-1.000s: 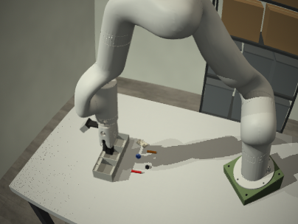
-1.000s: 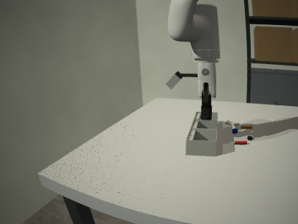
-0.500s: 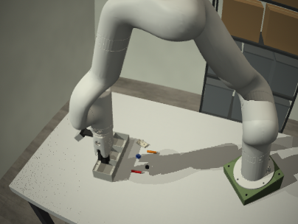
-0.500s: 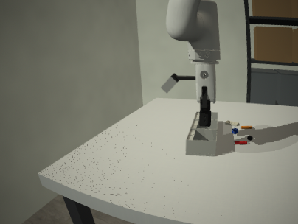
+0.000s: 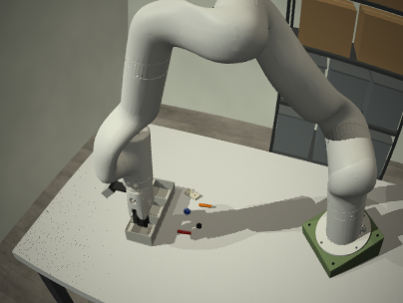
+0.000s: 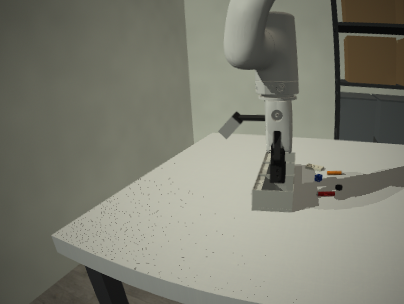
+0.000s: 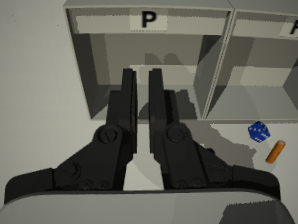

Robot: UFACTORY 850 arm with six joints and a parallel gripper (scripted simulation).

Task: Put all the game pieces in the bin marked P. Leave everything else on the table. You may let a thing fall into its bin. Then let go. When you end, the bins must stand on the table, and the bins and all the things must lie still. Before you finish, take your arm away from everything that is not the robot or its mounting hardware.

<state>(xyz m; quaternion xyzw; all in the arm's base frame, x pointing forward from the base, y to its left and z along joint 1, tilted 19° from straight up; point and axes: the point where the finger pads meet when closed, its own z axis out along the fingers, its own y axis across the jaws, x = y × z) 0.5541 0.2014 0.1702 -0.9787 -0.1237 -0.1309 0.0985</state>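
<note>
Now: the blue die 15 cm to the right of my hand, 6 cm below it and 6 cm behind it. From my hand the other things lie so: red stick 10 cm behind, 7 cm to the right, 7 cm below; grey bin 8 cm to the right, 5 cm below, 3 cm ahead; black piece 12 cm to the right, 12 cm behind, 7 cm below.
</note>
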